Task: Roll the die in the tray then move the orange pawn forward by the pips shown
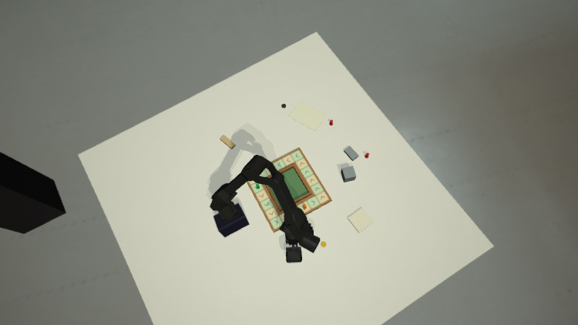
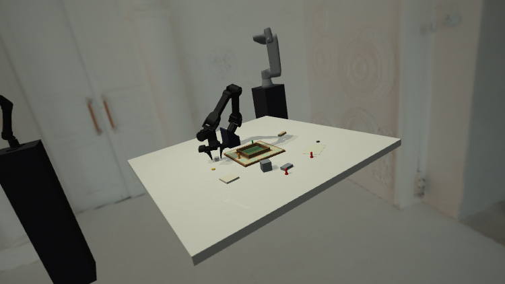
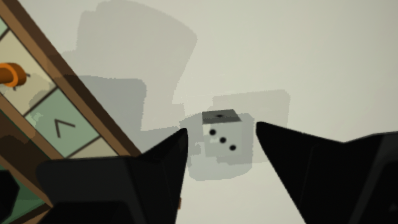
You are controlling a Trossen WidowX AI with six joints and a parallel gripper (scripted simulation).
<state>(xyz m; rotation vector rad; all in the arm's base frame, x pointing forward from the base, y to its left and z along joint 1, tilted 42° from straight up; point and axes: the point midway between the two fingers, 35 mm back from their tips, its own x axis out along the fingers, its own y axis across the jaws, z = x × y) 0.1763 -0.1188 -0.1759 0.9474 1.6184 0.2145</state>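
The orange pawn lies 12 cm ahead of my gripper tip, 10 cm to the left of it and 2 cm above it. Round my gripper tip: yellow disc: 10 cm ahead, 7 cm to the right, 1 cm below; then green tray: 10 cm ahead, 21 cm to the left; then white die: right at my gripper tip.
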